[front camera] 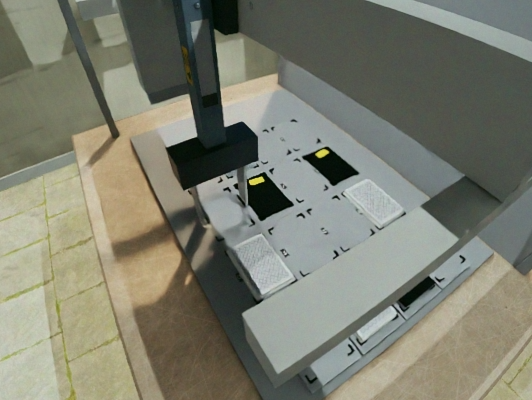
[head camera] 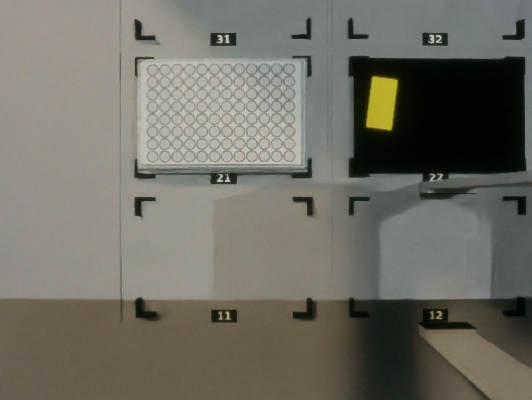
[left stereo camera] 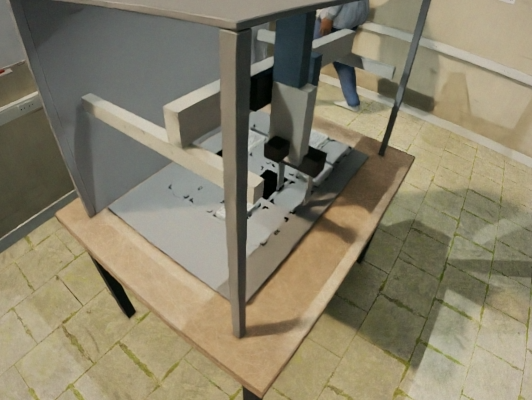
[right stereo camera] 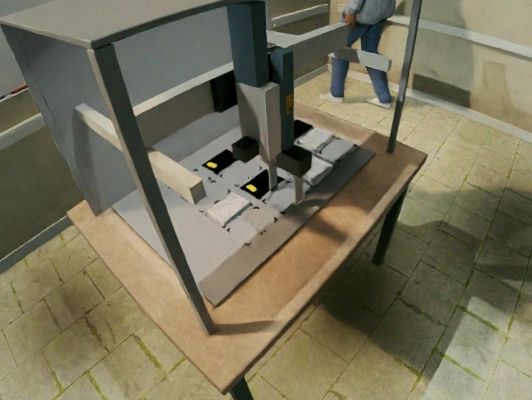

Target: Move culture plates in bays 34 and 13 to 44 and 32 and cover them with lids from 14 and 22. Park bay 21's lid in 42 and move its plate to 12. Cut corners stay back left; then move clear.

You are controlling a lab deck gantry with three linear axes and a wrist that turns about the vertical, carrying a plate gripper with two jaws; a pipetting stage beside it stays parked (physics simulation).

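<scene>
My gripper is open and empty over bay 12, its jaws apart front and back. A white plate with a doubled rim sits in bay 21. A black piece with a yellow label lies in bay 22. Another black piece lies farther back in bay 42. A white plate is in bay 13. In the front view, a black piece shows in bay 34. Cut corners are too small to tell.
White plates stand in bay 43 and bay 24. A pale beam crosses above the deck in the front view. Frame posts stand at the table's edge. A person stands beyond the table.
</scene>
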